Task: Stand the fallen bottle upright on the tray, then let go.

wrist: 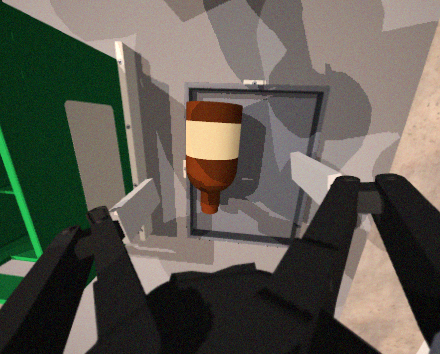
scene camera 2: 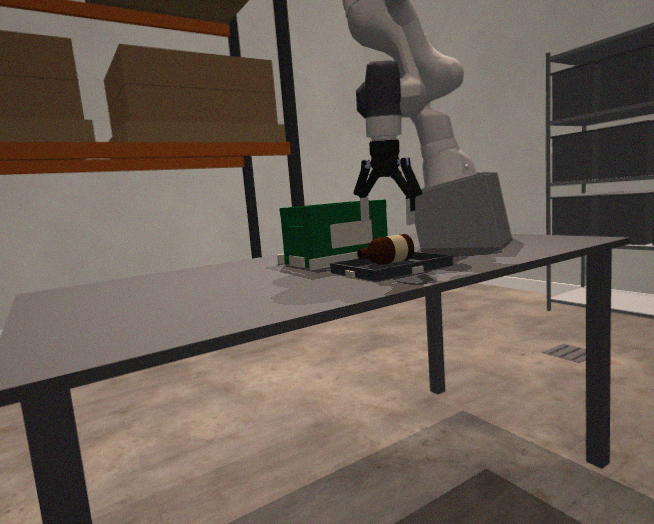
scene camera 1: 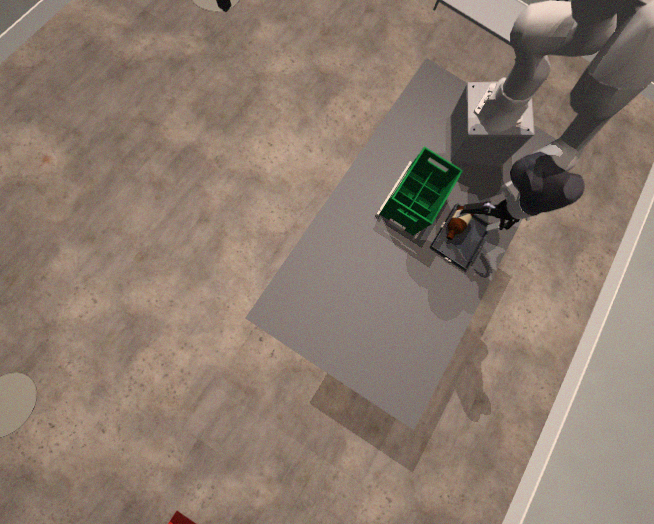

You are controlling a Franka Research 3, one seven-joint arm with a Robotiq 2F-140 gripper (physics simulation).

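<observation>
The brown bottle (scene camera 1: 457,224) (scene camera 2: 384,249) (wrist: 213,172) with a cream label lies on its side on the dark tray (scene camera 1: 464,252) (scene camera 2: 371,272) (wrist: 275,220). It lies along the tray's crate-side edge. Its neck points left in scene camera 2 and toward the bottom of the wrist view. My gripper (scene camera 1: 476,217) (scene camera 2: 387,211) (wrist: 221,178) is wide open and empty. It points down above the bottle and tray, with a gap between fingertips and bottle in scene camera 2. In the wrist view the bottle shows between the fingers, nearer the left one.
A green crate (scene camera 1: 402,219) (scene camera 2: 313,231) (wrist: 45,65) with inner dividers stands close beside the tray, on the bottle's side, edged by pale rails. The robot's grey base block (scene camera 1: 483,152) (scene camera 2: 464,218) stands behind on the table (scene camera 1: 349,289) (scene camera 2: 163,311). The table's edge runs near the tray's other side.
</observation>
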